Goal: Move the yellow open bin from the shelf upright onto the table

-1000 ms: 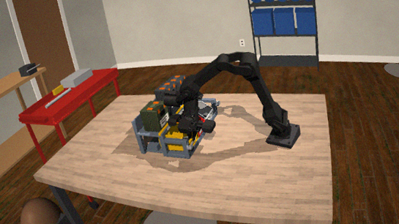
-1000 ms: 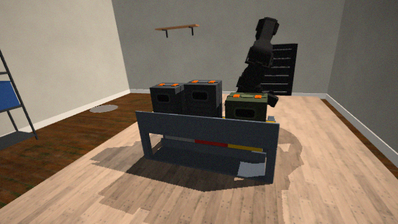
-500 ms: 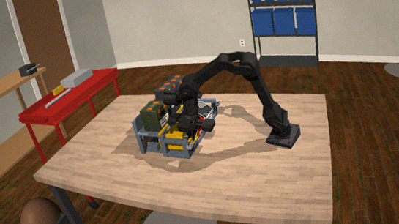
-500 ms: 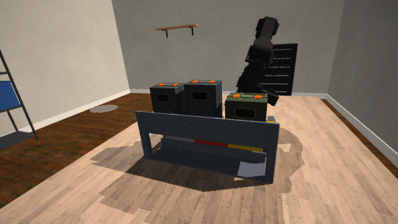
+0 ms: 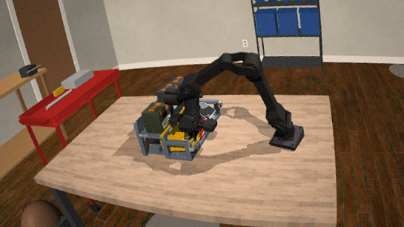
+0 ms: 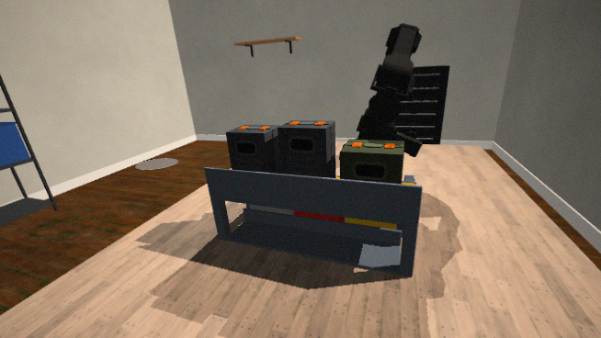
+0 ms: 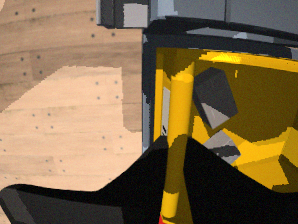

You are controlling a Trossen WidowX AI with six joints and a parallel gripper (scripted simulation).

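My hand is 7 cm short of the yellow open bin and 2 cm above it. Round my hand: green case (15 cm ahead, 6 cm above, 1 cm to the left); red bin (11 cm to the right, 8 cm ahead, 4 cm below).
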